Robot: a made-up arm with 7 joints.
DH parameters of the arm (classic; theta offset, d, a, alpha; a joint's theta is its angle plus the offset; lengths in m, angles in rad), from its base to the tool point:
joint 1: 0 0.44 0 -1.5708
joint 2: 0 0 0 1.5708
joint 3: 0 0.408 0.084 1.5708
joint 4: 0 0 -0.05 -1.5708
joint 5: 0 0.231 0 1.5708
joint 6: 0 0 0.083 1.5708
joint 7: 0 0 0 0
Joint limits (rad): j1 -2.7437..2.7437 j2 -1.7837..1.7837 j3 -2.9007..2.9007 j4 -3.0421..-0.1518 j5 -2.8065..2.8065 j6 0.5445..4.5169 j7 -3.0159..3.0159
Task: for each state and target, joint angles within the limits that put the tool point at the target. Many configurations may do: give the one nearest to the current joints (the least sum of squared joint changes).
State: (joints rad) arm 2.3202 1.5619 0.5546 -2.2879 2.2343 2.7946 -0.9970
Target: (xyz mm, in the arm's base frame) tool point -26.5 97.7 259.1
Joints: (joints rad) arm 2.0065 1.7837 0.2267 -2.9362 2.2638 2.5164 -0.9970
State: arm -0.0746 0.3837 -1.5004 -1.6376 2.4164 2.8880 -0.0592
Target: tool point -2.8 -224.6 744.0
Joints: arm 0.0035 0.5070 -1.9678 -2.1788 2.4620 3.1399 -0.0592
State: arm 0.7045 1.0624 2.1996 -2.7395 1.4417 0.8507 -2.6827
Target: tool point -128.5 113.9 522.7
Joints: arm 1.3112 1.1513 1.6909 -3.0421 1.3043 1.2477 -2.6827
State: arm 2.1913 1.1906 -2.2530 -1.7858 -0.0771 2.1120 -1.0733
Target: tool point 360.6 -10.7 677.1
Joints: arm 1.1834 0.9279 -1.9055 -2.3677 -0.1099 1.9409 -1.0733
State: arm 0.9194 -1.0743 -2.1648 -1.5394 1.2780 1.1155 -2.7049
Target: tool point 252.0 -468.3 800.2
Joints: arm 1.3100 -0.6856 -1.8610 -1.3175 1.3186 1.1156 -2.7049
